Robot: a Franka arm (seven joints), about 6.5 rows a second.
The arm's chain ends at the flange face. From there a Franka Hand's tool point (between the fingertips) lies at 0.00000 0.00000 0.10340 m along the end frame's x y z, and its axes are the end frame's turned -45 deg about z.
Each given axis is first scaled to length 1.
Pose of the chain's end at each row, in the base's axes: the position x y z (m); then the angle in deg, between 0 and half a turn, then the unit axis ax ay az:
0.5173 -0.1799 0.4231 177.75 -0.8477 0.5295 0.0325
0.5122 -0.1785 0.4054 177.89 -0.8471 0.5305 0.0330
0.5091 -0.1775 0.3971 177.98 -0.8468 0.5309 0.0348
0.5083 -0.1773 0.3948 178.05 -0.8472 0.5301 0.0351
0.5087 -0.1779 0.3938 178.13 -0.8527 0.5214 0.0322
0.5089 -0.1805 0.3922 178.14 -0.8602 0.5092 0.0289
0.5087 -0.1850 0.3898 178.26 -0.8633 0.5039 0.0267
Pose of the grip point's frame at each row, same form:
0.5138 -0.1729 0.3200 176.50 -0.9861 0.1648 0.0225
0.5084 -0.1717 0.3023 176.60 -0.9858 0.1660 0.0234
0.5049 -0.1706 0.2940 176.61 -0.9857 0.1665 0.0254
0.5040 -0.1705 0.2917 176.66 -0.9859 0.1656 0.0259
0.5048 -0.1716 0.2907 176.86 -0.9876 0.1554 0.0235
0.5055 -0.1746 0.2890 177.01 -0.9898 0.1413 0.0205
0.5055 -0.1795 0.2866 177.22 -0.9906 0.1352 0.0189

